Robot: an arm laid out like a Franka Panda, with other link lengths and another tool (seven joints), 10 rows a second.
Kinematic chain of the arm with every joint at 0, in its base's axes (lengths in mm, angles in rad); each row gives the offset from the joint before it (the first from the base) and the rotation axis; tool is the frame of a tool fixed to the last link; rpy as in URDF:
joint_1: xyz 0 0 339.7 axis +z
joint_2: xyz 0 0 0 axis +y
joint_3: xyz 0 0 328.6 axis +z
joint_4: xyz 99 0 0 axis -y
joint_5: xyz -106.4 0 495.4 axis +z
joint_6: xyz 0 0 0 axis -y
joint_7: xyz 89.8 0 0 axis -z
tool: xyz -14 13 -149 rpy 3.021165 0 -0.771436
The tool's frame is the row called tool.
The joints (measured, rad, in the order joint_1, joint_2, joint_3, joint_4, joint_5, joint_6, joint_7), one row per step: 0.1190, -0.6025, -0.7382, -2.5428, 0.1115, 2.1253, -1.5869; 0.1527, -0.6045, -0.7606, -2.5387, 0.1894, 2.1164, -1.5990; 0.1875, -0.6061, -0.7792, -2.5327, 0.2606, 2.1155, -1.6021; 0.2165, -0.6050, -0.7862, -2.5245, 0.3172, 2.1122, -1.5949; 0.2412, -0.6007, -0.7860, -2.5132, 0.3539, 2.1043, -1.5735; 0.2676, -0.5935, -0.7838, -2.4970, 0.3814, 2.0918, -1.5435; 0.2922, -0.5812, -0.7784, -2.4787, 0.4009, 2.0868, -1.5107
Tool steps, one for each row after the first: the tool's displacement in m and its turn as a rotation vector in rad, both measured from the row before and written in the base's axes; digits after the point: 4 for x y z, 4 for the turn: 0.0070, 0.0110, 0.0007, 0.0783, -0.0233, -0.0060; 0.0087, 0.0110, 0.0030, 0.0687, -0.0236, -0.0114; 0.0090, 0.0118, 0.0049, 0.0532, -0.0124, -0.0086; 0.0084, 0.0114, 0.0058, 0.0374, 0.0033, -0.0069; 0.0090, 0.0119, 0.0071, 0.0309, 0.0121, -0.0041; 0.0100, 0.0109, 0.0069, 0.0175, 0.0140, -0.0071
